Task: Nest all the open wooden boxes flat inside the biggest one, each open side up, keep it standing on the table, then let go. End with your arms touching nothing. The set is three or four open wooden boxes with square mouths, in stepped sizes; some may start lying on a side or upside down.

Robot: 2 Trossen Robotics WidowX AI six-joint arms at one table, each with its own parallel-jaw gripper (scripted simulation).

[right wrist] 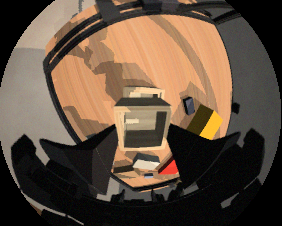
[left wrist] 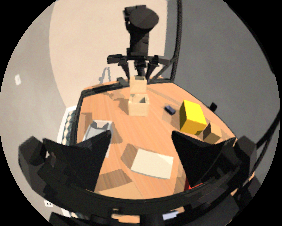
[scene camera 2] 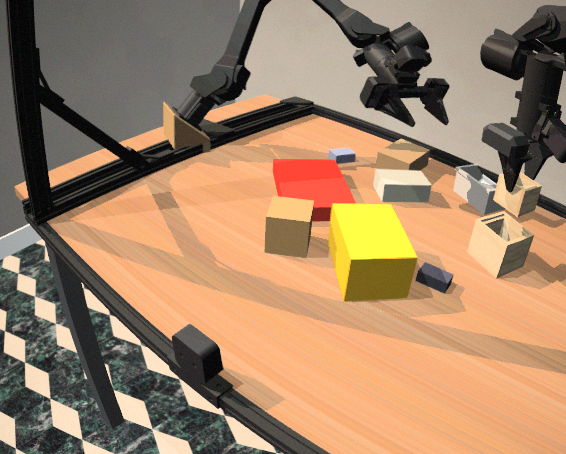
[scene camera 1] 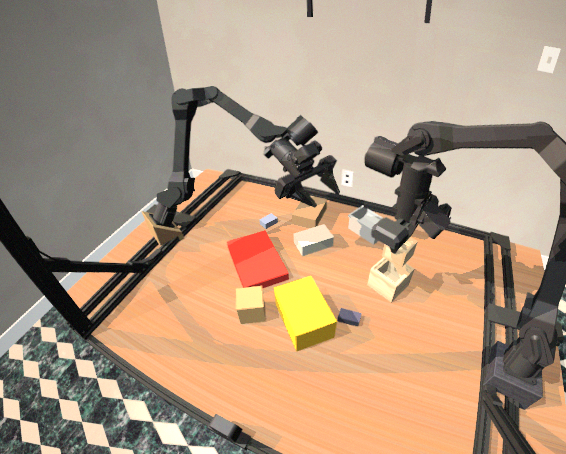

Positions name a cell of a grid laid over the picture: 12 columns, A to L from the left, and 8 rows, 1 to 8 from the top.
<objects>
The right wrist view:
my right gripper: G5
smallest wooden box: G5
yellow block: I5
</objects>
